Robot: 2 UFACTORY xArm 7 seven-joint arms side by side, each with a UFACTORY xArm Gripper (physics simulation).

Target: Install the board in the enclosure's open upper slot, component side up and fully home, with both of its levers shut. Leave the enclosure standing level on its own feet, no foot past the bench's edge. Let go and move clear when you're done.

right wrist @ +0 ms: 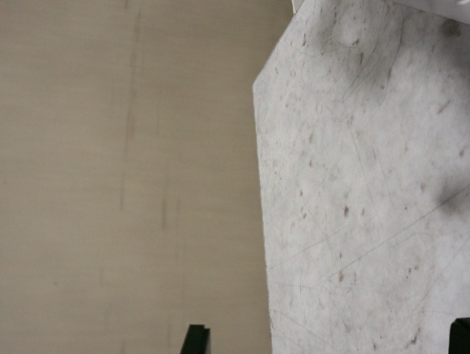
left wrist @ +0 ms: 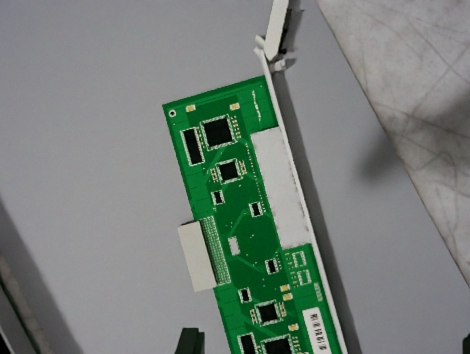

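Places are measured from the left arm's base along level axes (x ahead, y left, z up), in metres.
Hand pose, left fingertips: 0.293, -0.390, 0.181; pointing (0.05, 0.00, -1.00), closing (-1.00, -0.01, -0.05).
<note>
Each offset is from my left fingertips to the top centre of the thing, as dx, dy, dz. "pt": to the spot under its first point. Level surfaces: height alone.
The green board @(pt +0.040, -0.043, -0.175) (left wrist: 235, 200) lies component side up on the grey mat in the left wrist view, its pale connector @(pt +0.068, -0.001, -0.171) (left wrist: 196, 257) facing left and its white front plate @(pt -0.006, -0.046, -0.161) (left wrist: 300, 200) along the right. One lever @(+0.015, -0.170, -0.160) (left wrist: 276, 30) shows at the top, swung outward; the other lever is out of view. My left gripper (left wrist: 330, 344) is open above the board's lower part, its fingertips far apart on either side. A sliver of what looks like the enclosure @(pt +0.203, +0.051, -0.171) (left wrist: 15, 320) shows at the lower left; its upper slot does not show. My right gripper (right wrist: 328, 338) is open and empty, over the bench's edge.
The grey mat @(dz -0.179) (left wrist: 90, 150) lies on the pale, scratched bench @(dz -0.181) (left wrist: 420, 75) (right wrist: 360, 175). In the right wrist view the bench's edge runs down the middle, with the tan floor (right wrist: 125, 175) to its left. Part of a white object (right wrist: 445, 7) shows at the top right.
</note>
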